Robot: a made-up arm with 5 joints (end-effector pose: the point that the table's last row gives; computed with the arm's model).
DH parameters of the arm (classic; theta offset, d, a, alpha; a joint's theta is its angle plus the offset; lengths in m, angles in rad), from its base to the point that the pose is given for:
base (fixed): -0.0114 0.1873 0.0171 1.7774
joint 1: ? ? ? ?
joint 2: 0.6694 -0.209 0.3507 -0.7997
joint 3: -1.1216 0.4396 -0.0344 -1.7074
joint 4: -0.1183 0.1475 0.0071 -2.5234
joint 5: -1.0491 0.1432 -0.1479 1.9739
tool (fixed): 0.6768 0.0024 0 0
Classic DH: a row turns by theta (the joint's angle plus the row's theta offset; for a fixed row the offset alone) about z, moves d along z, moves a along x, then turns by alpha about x.
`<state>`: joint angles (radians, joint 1 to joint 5).
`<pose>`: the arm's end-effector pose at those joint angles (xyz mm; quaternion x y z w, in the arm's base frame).
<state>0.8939 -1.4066 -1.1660 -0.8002 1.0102</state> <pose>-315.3 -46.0 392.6 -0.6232 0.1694 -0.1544 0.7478</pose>
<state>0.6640 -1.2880 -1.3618 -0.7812 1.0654</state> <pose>-257.7 -100.7 463.2 -0.6111 0.3107 -0.0578 0.7257</pose>
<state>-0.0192 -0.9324 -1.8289 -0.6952 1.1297</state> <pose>5.6 -257.7 540.8 -0.5325 0.6156 0.2830 0.5073</pose>
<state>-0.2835 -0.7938 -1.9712 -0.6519 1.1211</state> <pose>114.8 -309.6 507.5 -0.4638 0.6787 0.4188 0.3859</pose>
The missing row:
joint 1: 1.5684 0.1039 -0.0517 1.582
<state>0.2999 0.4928 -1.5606 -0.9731 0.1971</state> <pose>61.6 -554.7 -104.5 -0.1191 -0.2445 0.5910 0.7595</pose>
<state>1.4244 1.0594 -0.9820 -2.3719 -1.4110</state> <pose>579.8 -426.3 88.2 -0.3046 -0.8557 0.0184 0.4178</pose>
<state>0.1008 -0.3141 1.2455 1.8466 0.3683</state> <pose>184.5 -597.4 202.6 0.6973 0.6453 -0.2555 0.1794</pose>
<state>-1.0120 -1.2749 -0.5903 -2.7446 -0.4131</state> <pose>358.8 -231.2 302.3 -0.7495 0.2674 0.2801 0.5369</pose>
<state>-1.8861 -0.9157 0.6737 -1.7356 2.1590</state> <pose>521.2 -232.7 -105.7 0.1386 0.8138 -0.4770 0.3018</pose>
